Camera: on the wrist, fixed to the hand. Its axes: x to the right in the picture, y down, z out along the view.
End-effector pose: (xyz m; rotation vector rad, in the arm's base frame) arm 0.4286 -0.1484 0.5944 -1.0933 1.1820 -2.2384
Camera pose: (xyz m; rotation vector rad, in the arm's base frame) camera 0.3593 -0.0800 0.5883 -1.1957 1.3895 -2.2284
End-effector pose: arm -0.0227 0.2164 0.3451 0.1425 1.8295 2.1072
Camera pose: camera -0.0412 0.1326 0.2987 0.0241 1.6271 2.2166
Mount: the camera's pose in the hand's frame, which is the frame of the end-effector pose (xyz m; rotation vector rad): -0.0028 -0.0326 -0.0919 -0.1744 0.0162 -0.0632
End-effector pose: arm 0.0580 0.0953 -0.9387 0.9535 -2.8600 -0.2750
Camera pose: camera 0.0944 0.0590 -0.8558 1.0074 -2.7396 -0.5108
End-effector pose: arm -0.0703 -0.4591 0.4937 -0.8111 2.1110 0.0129
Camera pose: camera -0.1169 -0.5095 0.5630 -0.9836 2.1195 0.1592
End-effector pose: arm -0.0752 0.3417 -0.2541 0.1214 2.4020 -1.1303
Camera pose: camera -0.1170 0.3892 -0.1799 -0.0029 2.5219 -0.9445
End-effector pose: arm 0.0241 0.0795 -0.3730 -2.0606 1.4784 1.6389
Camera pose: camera 0.1105 0.0417 -0.3480 -2.1893 1.3024 1.7884
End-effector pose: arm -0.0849 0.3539 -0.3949 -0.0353 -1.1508 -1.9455
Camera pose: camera -0.0711 0.2957 -0.4719 -0.0767 -0.9796 -2.0941
